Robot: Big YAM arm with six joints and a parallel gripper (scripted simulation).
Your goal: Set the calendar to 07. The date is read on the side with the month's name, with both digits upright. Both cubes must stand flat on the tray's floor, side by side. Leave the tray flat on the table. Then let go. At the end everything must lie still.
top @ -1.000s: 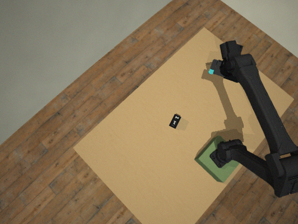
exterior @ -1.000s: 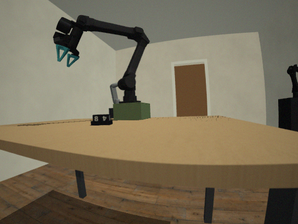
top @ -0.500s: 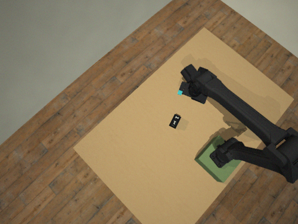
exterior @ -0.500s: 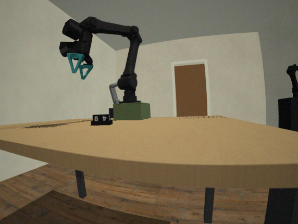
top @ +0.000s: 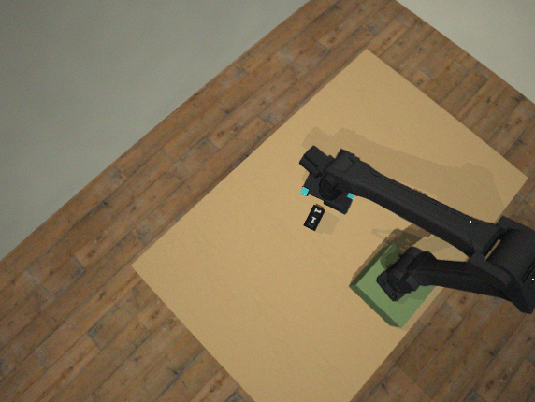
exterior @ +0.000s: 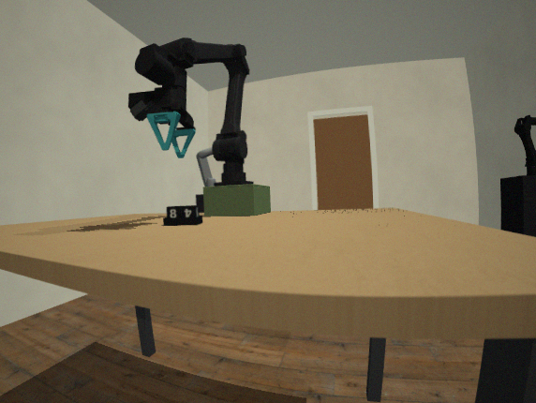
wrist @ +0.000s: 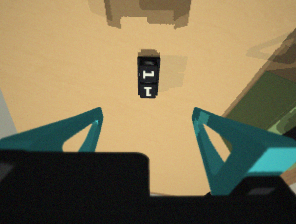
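Right now the digit cube is 14 cm below my hand. From my hand the other things lie so: black calendar tray (1 cm behind, 2 cm to the left, 16 cm below).
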